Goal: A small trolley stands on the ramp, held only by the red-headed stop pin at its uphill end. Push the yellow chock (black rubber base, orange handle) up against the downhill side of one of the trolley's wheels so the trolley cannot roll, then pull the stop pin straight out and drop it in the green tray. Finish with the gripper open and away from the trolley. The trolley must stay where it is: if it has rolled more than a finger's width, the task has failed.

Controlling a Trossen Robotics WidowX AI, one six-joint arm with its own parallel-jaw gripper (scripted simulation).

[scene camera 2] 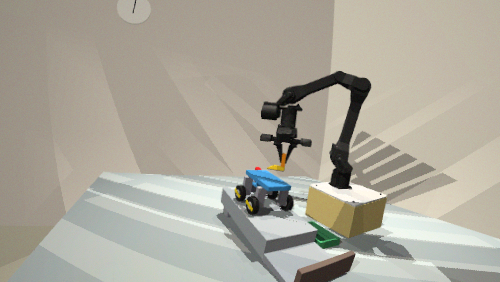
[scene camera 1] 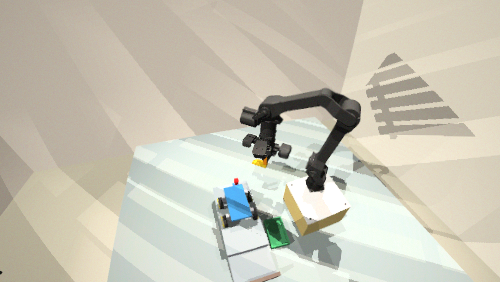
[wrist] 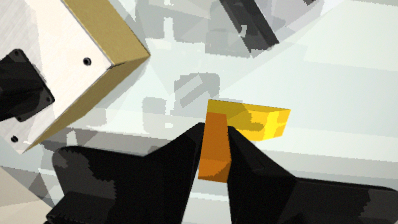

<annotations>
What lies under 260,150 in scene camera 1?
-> My gripper.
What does my gripper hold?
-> A yellow chock.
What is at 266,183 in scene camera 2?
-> A trolley.
</annotations>
